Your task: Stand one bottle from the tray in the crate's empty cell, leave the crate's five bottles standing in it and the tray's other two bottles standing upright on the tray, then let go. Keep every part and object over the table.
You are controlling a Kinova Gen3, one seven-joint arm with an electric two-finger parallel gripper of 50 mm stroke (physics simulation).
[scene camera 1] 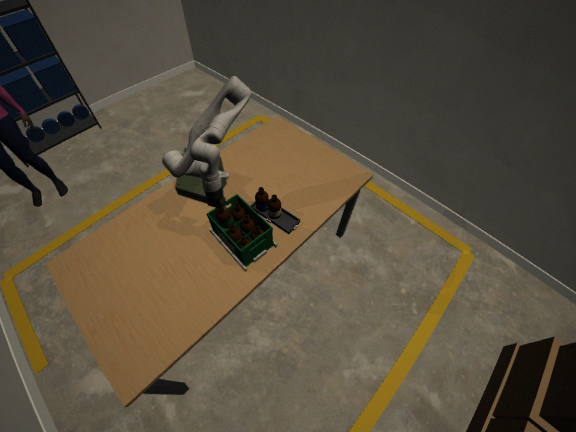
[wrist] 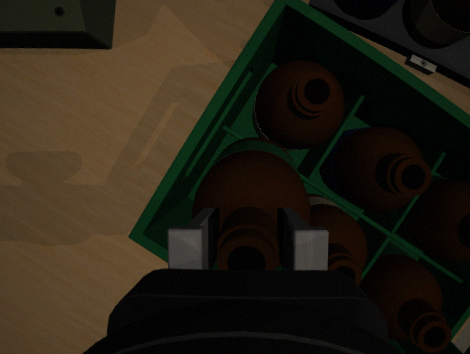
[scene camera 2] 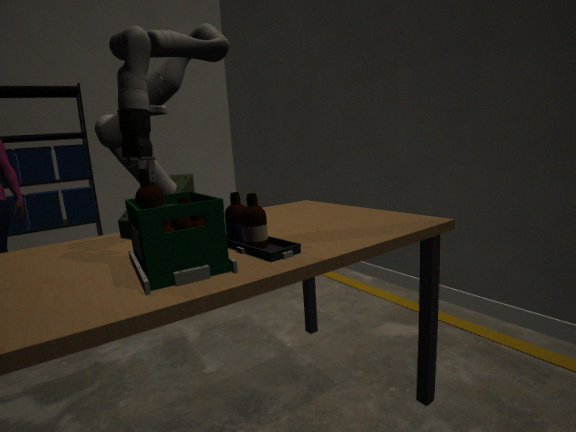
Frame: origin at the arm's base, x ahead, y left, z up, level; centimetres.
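Seen in the pictures: gripper, fingertip midpoint: [scene camera 1: 221, 208] [wrist: 248, 229] [scene camera 2: 147, 181]; arm's base, origin of the base link: [scene camera 2: 166, 192].
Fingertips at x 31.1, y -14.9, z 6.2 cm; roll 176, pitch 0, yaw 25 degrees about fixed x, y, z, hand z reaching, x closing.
Note:
Pixels of each thing's top centre, then the offset from my fingertips to it. "spot": a spot on its surface instead. Level surfaces: height alone.
- brown bottle with a green label, middle of its top: [wrist: 251, 241] [scene camera 2: 146, 171] [scene camera 1: 220, 205] dx +0.1, dy +0.2, dz +2.7 cm
- green crate, middle of its top: [wrist: 383, 231] [scene camera 2: 169, 199] [scene camera 1: 238, 220] dx +8.4, dy +2.5, dz -4.5 cm
- adjoining cell, surface spot: [wrist: 300, 107] spot: dx +0.3, dy +7.5, dz -6.3 cm
- blue-label bottle, middle of its top: [scene camera 2: 234, 192] [scene camera 1: 261, 188] dx +2.3, dy +24.7, dz -6.0 cm
- cream-label bottle, middle of its top: [scene camera 2: 251, 193] [scene camera 1: 274, 196] dx +10.7, dy +25.4, dz -6.0 cm
- black tray, middle of its top: [wrist: 446, 15] [scene camera 2: 255, 239] [scene camera 1: 274, 212] dx +11.4, dy +25.0, dz -19.4 cm
- wooden table, its level: dz -22.0 cm
My gripper [scene camera 1: 221, 205] [scene camera 2: 146, 172] [wrist: 248, 229] is shut on the neck of a brown bottle with a green label [scene camera 1: 223, 217] [scene camera 2: 150, 196] [wrist: 250, 187]. That bottle is upright, its lower part inside a corner cell of the green crate [scene camera 1: 267, 239] [scene camera 2: 180, 255] [wrist: 212, 118]; its shoulder shows above the rim, higher than its neighbours. Its base is hidden. The crate's five other bottles, such as one in the adjoining cell [scene camera 1: 239, 212] [wrist: 300, 107], stand lower in their cells. A blue-label bottle [scene camera 1: 261, 199] [scene camera 2: 234, 217] and a cream-label bottle [scene camera 1: 274, 205] [scene camera 2: 254, 220] stand upright on the black tray [scene camera 1: 287, 221] [scene camera 2: 275, 248] [wrist: 385, 32].
Grey brackets [scene camera 1: 227, 249] [scene camera 2: 192, 275] line the crate's foot. The tray lies beside the crate. The arm's olive base block [scene camera 1: 192, 187] [wrist: 50, 20] is behind the crate. The front edge of the wooden table [scene camera 1: 165, 310] [scene camera 2: 350, 225] runs close past crate and tray.

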